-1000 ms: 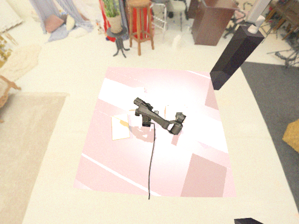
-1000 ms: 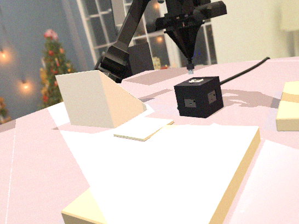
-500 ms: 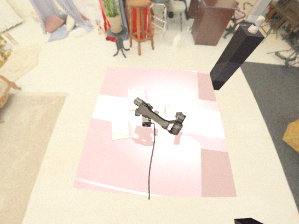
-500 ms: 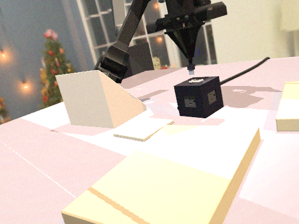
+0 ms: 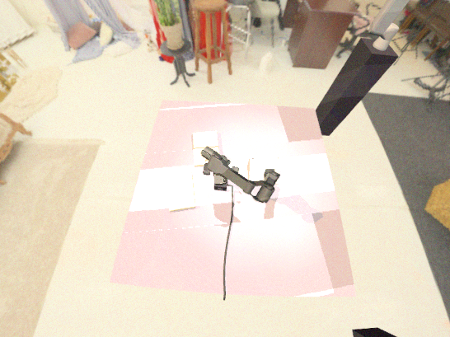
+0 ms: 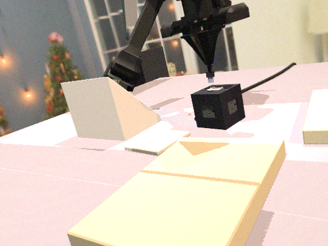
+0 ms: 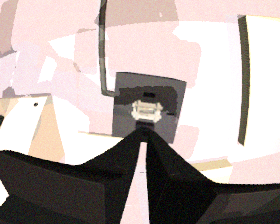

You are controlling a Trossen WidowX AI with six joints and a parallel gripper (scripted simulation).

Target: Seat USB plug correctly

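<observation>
My gripper tip is now 20 mm above the USB plug. Round my gripper tip: socket 60 mm below; then thin white pad 80 mm behind, 120 mm to the right, 130 mm below.
</observation>
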